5 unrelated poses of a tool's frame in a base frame.
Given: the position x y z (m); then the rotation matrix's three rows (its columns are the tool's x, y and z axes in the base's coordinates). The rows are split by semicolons.
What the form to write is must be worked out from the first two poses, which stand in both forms.
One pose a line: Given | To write
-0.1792 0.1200 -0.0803; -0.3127 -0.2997 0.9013; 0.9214 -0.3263 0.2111; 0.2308 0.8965 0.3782 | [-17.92 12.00 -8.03 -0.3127 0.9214 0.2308 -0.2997 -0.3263 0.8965]
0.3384 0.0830 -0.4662; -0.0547 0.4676 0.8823; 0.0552 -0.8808 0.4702; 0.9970 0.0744 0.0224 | [33.84 8.30 -46.62 -0.0547 0.0552 0.9970 0.4676 -0.8808 0.0744]
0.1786 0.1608 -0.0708; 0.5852 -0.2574 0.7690; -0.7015 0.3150 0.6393; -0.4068 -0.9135 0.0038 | [17.86 16.08 -7.08 0.5852 -0.7015 -0.4068 -0.2574 0.3150 -0.9135]
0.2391 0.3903 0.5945; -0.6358 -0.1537 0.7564; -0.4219 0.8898 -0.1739; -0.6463 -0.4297 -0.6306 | [23.91 39.03 59.45 -0.6358 -0.4219 -0.6463 -0.1537 0.8898 -0.4297]
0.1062 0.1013 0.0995; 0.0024 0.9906 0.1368; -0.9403 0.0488 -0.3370; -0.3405 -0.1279 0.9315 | [10.62 10.13 9.95 0.0024 -0.9403 -0.3405 0.9906 0.0488 -0.1279]
